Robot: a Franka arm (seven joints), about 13 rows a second.
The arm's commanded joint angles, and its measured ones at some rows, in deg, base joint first. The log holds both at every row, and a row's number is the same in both.
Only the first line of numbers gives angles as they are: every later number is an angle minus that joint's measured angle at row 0.
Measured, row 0:
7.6 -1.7 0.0 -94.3 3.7 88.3 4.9
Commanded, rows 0 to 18:
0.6 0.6 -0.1 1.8 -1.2 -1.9 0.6
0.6 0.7 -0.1 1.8 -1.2 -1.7 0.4
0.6 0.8 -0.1 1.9 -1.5 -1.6 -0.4
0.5 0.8 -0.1 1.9 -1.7 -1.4 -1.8
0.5 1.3 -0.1 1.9 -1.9 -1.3 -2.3
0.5 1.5 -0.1 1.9 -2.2 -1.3 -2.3
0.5 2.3 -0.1 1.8 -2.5 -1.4 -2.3
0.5 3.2 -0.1 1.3 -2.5 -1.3 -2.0
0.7 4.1 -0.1 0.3 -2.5 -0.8 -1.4
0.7 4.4 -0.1 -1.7 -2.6 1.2 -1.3
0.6 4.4 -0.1 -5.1 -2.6 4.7 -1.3
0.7 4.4 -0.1 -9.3 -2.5 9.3 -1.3
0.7 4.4 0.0 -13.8 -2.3 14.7 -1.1
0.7 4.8 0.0 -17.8 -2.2 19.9 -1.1
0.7 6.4 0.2 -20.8 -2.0 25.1 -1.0
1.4 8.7 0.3 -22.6 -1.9 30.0 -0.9
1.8 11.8 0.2 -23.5 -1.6 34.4 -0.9
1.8 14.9 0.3 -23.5 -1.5 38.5 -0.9
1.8 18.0 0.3 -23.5 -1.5 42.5 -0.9
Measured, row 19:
1.5 13.4 0.2 -23.9 -1.4 37.1 -1.3
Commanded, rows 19 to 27:
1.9 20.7 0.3 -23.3 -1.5 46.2 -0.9
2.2 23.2 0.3 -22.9 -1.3 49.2 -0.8
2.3 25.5 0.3 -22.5 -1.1 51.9 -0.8
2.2 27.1 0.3 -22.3 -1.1 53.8 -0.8
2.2 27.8 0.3 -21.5 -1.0 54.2 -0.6
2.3 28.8 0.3 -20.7 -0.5 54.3 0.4
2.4 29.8 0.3 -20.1 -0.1 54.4 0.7
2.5 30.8 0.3 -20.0 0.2 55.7 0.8
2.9 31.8 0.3 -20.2 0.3 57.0 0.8
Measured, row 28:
2.1 29.7 0.3 -21.2 -0.8 55.1 -0.1
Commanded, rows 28 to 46:
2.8 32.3 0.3 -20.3 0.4 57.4 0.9
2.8 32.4 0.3 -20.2 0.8 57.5 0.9
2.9 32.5 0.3 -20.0 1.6 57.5 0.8
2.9 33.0 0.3 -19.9 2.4 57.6 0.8
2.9 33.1 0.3 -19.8 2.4 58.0 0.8
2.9 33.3 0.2 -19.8 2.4 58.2 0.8
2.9 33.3 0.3 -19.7 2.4 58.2 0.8
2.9 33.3 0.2 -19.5 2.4 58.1 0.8
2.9 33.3 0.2 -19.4 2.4 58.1 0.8
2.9 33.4 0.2 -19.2 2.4 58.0 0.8
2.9 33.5 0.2 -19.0 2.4 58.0 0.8
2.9 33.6 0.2 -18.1 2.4 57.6 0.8
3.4 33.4 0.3 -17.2 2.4 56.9 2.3
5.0 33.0 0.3 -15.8 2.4 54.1 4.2
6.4 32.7 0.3 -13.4 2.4 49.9 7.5
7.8 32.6 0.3 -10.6 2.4 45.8 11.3
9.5 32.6 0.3 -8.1 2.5 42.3 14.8
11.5 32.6 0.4 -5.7 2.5 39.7 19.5
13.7 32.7 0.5 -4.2 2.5 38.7 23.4
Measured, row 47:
10.2 32.5 0.8 -7.9 1.7 42.3 17.1
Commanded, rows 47 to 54:
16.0 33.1 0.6 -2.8 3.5 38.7 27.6
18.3 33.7 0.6 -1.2 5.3 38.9 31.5
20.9 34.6 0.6 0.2 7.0 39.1 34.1
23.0 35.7 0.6 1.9 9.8 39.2 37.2
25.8 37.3 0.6 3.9 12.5 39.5 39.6
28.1 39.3 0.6 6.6 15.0 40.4 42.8
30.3 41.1 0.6 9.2 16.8 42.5 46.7
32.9 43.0 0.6 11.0 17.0 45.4 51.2
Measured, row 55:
29.2 38.0 1.3 4.6 15.1 42.9 44.8
